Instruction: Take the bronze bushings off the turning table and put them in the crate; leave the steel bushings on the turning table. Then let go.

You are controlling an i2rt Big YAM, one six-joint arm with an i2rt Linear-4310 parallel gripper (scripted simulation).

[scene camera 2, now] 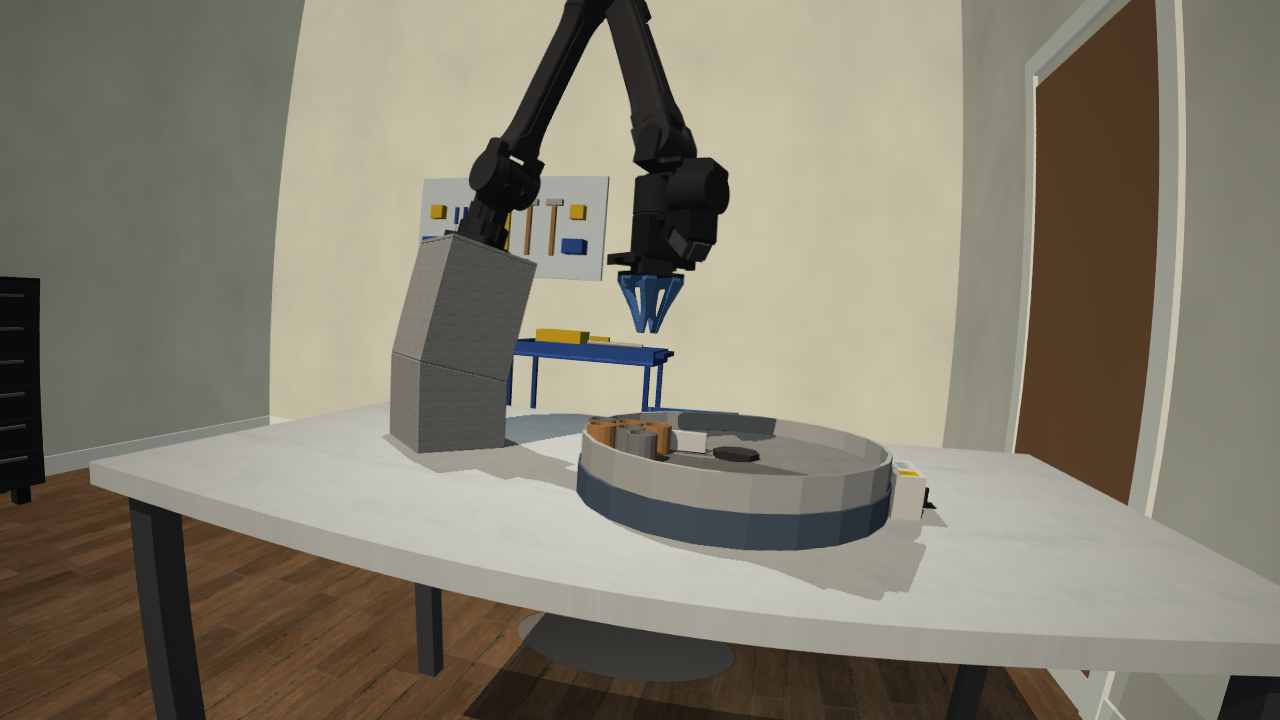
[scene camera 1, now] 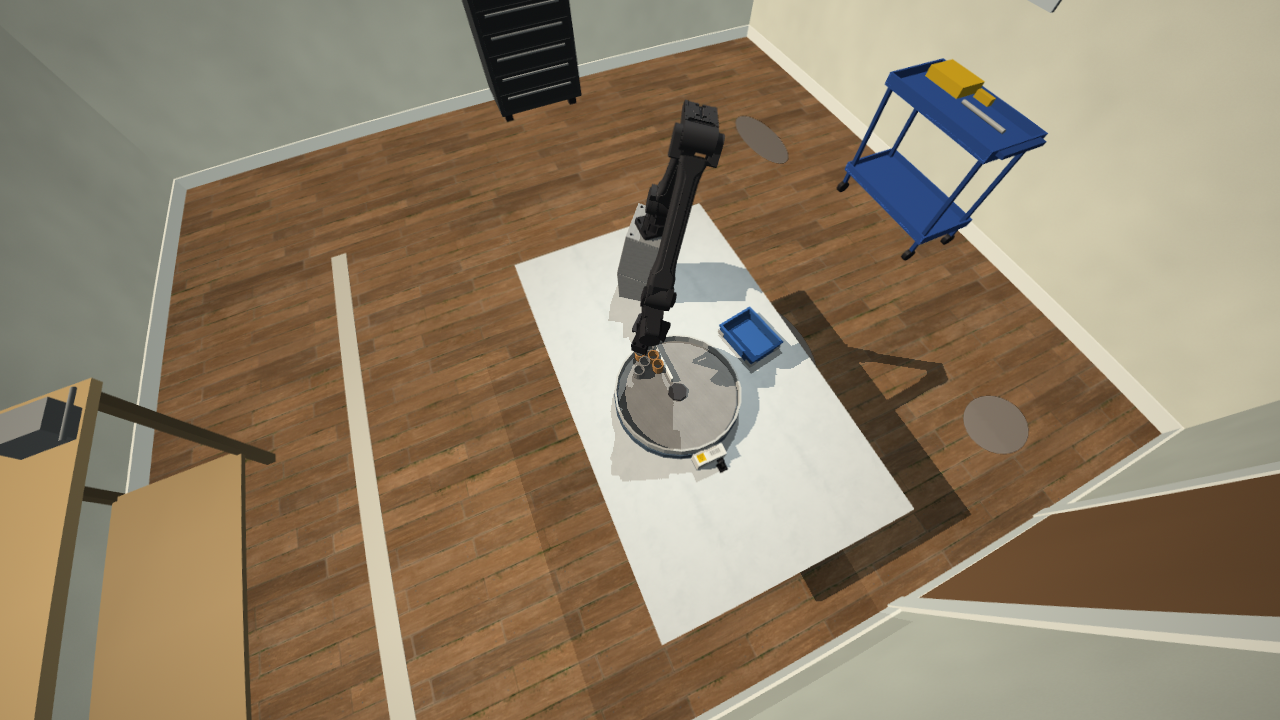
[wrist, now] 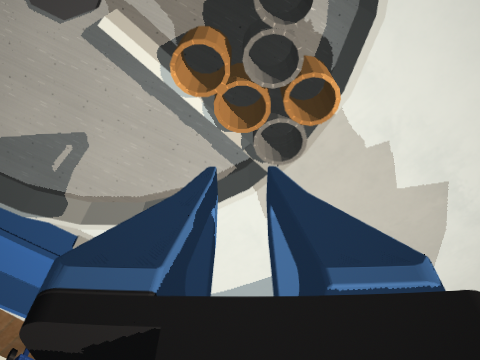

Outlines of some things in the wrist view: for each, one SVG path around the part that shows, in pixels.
My gripper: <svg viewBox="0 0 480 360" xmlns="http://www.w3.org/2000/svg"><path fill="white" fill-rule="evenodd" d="M480 292L476 290L446 291L429 257L313 196L278 167L268 166L266 192L267 227L274 296L211 296L217 236L218 187L216 167L207 167L176 194L57 257L19 331L19 336L35 360L480 360Z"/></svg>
A bronze bushing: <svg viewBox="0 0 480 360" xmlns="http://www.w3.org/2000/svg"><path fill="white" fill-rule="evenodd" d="M198 26L189 30L179 42L170 62L170 70L175 84L183 92L195 97L209 97L218 93L229 79L232 50L228 38L220 30L211 26ZM183 50L194 44L204 44L214 48L221 55L225 64L216 72L202 74L194 71L187 64Z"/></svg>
A bronze bushing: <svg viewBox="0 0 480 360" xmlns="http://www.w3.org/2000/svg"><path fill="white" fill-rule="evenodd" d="M304 55L304 62L300 73L295 80L286 86L280 87L285 111L289 117L300 125L313 126L322 124L334 115L338 110L341 95L340 88L325 64L316 57ZM326 80L320 93L311 99L298 100L290 96L293 87L303 79L317 77Z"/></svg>
